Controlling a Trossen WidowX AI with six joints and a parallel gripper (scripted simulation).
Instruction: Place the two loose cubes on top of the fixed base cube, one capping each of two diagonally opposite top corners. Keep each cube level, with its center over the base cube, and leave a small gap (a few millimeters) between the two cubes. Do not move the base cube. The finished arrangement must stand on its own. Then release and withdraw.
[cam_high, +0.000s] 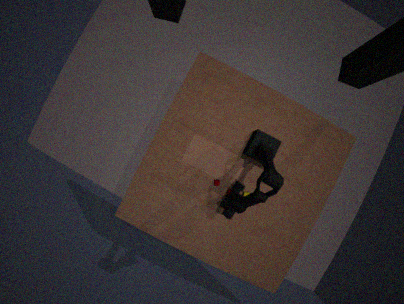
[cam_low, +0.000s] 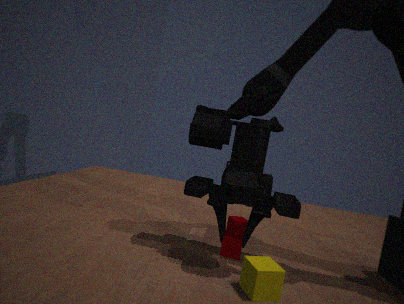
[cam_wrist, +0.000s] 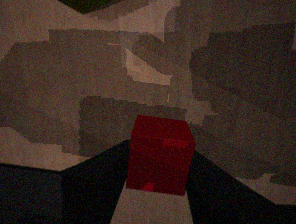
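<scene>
Right now my gripper tip is 110 mm to the right of the yellow base cube and 10 mm past it.
</scene>
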